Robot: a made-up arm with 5 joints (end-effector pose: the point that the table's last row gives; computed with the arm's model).
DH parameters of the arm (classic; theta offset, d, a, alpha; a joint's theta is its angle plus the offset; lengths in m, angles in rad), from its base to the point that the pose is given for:
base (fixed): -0.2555 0 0.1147 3.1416
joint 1: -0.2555 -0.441 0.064 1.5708
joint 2: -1.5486 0 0.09 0
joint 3: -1.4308 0 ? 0
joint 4: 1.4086 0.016 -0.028 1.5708
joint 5: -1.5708 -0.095 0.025 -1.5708
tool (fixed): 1.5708 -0.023 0 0
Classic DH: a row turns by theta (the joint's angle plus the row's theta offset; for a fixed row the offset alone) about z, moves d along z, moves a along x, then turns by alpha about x.
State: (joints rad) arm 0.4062 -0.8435 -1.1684 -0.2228 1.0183
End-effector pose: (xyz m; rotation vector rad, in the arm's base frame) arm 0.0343 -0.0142 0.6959 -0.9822 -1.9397 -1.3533
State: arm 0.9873 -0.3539 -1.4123 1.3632 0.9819
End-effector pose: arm 0.1663 -0.1437 0.6564 -1.0856 0.1405 -1.0903
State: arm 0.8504 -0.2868 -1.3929 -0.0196 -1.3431
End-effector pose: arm 0.1958 -0.0760 0.7408 0.2976 -1.5931 0.4801
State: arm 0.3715 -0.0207 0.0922 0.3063 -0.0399
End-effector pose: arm 0.3333 -0.1243 0.4218 0.1092 0.3661 -0.3745
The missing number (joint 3, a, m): -0.1115
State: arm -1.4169 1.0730 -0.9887 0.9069 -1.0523
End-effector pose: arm 0.1265 0.2247 0.3420 0.1494 1.3191 0.6897
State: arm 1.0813 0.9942 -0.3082 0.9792 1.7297
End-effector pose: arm 0.2052 -0.2118 0.3101 -0.4340 1.5250 0.5827
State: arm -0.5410 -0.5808 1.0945 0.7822 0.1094
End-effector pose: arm 0.1878 0.0039 0.3431 -0.4423 1.2397 0.5327
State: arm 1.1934 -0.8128 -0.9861 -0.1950 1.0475
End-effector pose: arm 0.0846 -0.0071 0.7095 -1.8164 -1.2879 -1.7543
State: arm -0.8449 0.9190 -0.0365 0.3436 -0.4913
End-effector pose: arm 0.2191 0.1001 0.2879 -0.1024 1.2757 0.4270
